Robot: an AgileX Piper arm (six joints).
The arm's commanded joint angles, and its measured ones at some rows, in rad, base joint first. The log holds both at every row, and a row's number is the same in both.
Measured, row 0:
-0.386, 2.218, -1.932, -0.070, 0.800, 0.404
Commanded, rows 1 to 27:
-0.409, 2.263, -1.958, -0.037, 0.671, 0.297
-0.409, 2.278, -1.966, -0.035, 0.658, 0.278
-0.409, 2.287, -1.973, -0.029, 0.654, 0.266
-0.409, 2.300, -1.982, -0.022, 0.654, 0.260
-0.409, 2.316, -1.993, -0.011, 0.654, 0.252
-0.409, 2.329, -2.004, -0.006, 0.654, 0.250
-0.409, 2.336, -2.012, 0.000, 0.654, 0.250
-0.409, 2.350, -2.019, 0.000, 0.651, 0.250
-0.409, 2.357, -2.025, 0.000, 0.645, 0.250
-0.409, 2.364, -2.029, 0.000, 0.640, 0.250
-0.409, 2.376, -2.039, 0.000, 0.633, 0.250
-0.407, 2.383, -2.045, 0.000, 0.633, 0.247
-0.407, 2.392, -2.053, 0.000, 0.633, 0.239
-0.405, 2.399, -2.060, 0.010, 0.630, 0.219
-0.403, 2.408, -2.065, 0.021, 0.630, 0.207
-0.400, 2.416, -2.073, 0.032, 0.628, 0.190
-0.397, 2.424, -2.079, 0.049, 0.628, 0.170
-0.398, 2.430, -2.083, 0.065, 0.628, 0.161
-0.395, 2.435, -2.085, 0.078, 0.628, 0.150
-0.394, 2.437, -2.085, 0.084, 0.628, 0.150
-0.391, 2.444, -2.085, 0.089, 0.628, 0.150
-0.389, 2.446, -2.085, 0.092, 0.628, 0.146
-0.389, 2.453, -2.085, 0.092, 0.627, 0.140
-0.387, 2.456, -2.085, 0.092, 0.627, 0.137
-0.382, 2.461, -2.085, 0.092, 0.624, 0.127
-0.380, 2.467, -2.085, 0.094, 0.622, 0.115
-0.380, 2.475, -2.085, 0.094, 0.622, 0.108
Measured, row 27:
-0.390, 2.455, -2.079, 0.085, 0.637, 0.147
